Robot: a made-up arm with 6 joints.
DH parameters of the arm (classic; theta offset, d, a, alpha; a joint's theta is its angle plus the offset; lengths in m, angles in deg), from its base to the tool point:
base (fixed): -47.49 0 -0.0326 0
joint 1: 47.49 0.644 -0.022 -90
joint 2: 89.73 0 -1.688 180
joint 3: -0.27 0.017 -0.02 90
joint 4: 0 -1.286 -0.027 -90
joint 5: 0 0.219 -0.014 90
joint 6: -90 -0.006 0.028 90
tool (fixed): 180 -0.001 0 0
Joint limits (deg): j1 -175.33..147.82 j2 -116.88..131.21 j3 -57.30..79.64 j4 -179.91..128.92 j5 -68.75..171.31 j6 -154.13..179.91
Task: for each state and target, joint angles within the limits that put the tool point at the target. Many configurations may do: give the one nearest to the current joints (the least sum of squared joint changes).
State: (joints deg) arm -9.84 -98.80 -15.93 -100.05 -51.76 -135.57
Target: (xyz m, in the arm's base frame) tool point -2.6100 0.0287 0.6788
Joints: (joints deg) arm -0.63 -116.88 35.62 -98.99 -48.78 -137.01
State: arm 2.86 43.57 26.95 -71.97 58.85 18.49
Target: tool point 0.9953 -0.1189 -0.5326
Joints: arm -2.42 92.03 -20.73 -75.01 58.74 19.34
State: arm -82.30 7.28 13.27 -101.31 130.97 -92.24
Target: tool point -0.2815 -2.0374 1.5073
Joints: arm -97.63 34.55 18.66 -99.78 131.20 -92.18
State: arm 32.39 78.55 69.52 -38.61 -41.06 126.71
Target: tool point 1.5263 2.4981 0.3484
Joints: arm 62.12 88.80 78.72 -39.11 -40.43 127.30
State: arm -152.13 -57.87 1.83 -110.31 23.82 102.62
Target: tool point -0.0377 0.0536 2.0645
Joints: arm -151.90 -47.90 -25.87 -90.33 24.78 103.80
